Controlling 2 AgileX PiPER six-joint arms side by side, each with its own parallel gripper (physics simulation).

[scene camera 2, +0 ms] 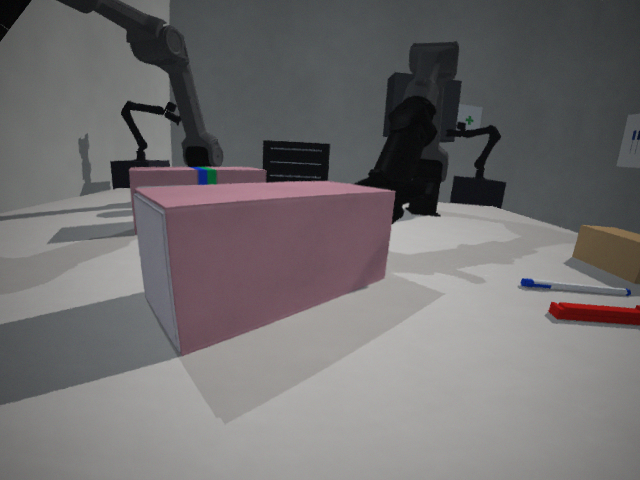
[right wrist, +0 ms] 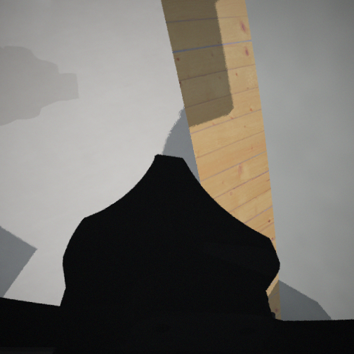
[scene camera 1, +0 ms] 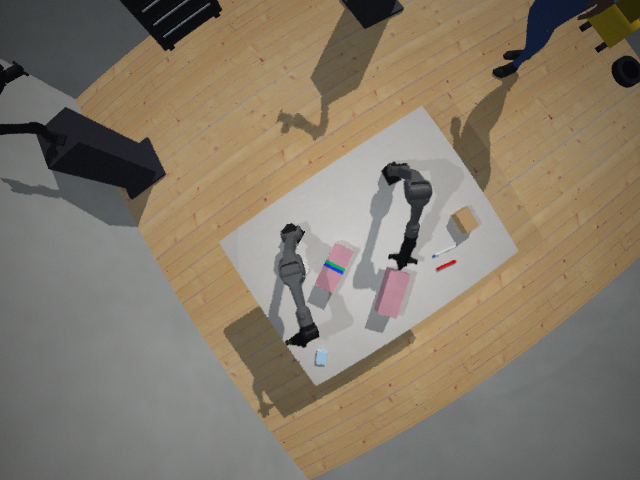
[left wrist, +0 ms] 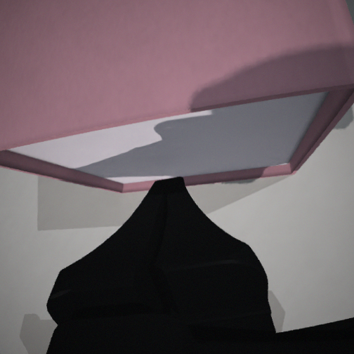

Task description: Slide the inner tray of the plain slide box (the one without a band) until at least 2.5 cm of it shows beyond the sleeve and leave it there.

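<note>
The plain pink slide box [scene camera 1: 394, 292] [scene camera 2: 279, 258] [left wrist: 165, 60] lies lengthwise on the white table. Its pale inner tray [scene camera 2: 154, 268] [left wrist: 225, 140] looks about flush with the sleeve at the end facing scene camera 2. At the other end, the left wrist view shows the tray's face set back inside the sleeve's rim. My left gripper [scene camera 1: 400, 266] [left wrist: 172, 195] is shut and empty, with its tips at the rim of that recessed end; contact is unclear. My right gripper [scene camera 1: 288, 342] [right wrist: 166, 173] is shut and empty, above the table's edge, away from both boxes.
A pink box with a blue and green band [scene camera 1: 341, 254] [scene camera 2: 155, 178] lies between the arms. A tan block [scene camera 1: 464, 220] [scene camera 2: 610, 251], a white-blue pen [scene camera 1: 445, 251] [scene camera 2: 584, 287] and a red stick [scene camera 1: 446, 265] [scene camera 2: 594, 312] lie at the right. A light blue item [scene camera 1: 321, 357] lies near the bottom corner.
</note>
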